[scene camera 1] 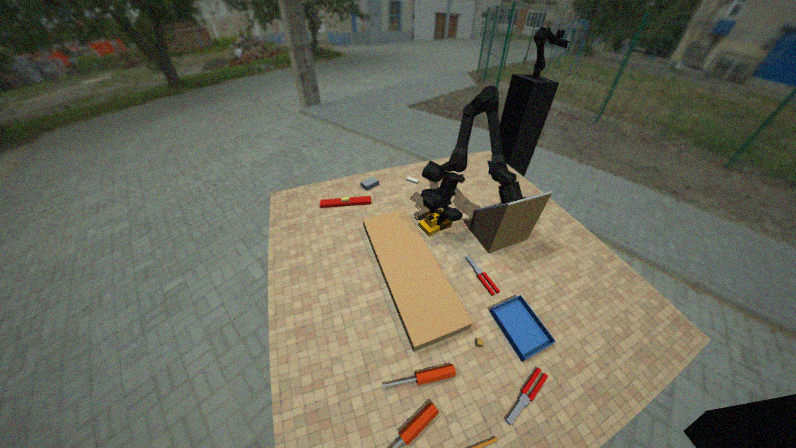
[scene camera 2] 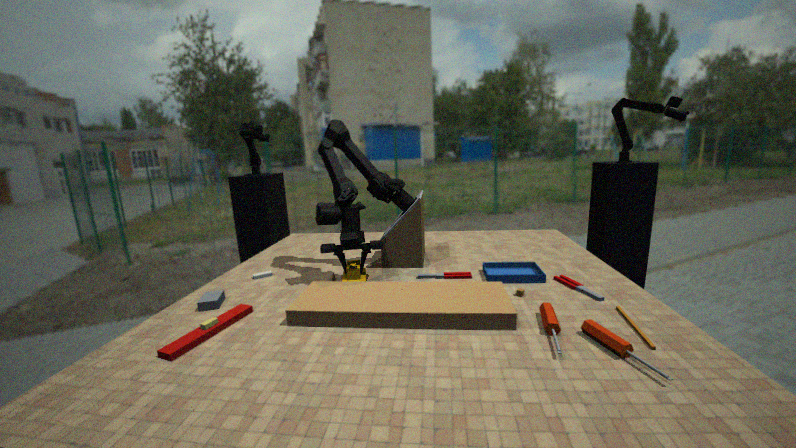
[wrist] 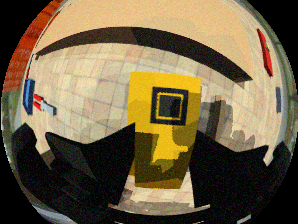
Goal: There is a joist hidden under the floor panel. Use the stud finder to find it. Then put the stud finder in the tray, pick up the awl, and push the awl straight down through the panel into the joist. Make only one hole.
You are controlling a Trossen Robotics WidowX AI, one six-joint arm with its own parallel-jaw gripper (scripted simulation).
Labels:
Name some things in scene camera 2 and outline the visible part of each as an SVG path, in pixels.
The gripper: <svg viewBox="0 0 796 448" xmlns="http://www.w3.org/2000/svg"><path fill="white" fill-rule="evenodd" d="M360 223L342 224L342 230L340 230L341 245L331 243L320 246L320 253L334 252L333 256L336 255L340 260L346 276L346 260L343 250L363 250L361 252L360 274L362 275L367 254L371 253L371 249L383 249L383 242L381 240L364 243L364 231L361 231Z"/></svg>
A red level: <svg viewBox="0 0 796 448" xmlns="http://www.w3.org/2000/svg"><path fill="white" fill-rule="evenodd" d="M252 306L240 304L216 318L213 317L202 322L199 328L158 350L158 357L174 361L185 352L195 348L198 344L207 341L207 339L219 333L219 331L228 328L236 321L252 313Z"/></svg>

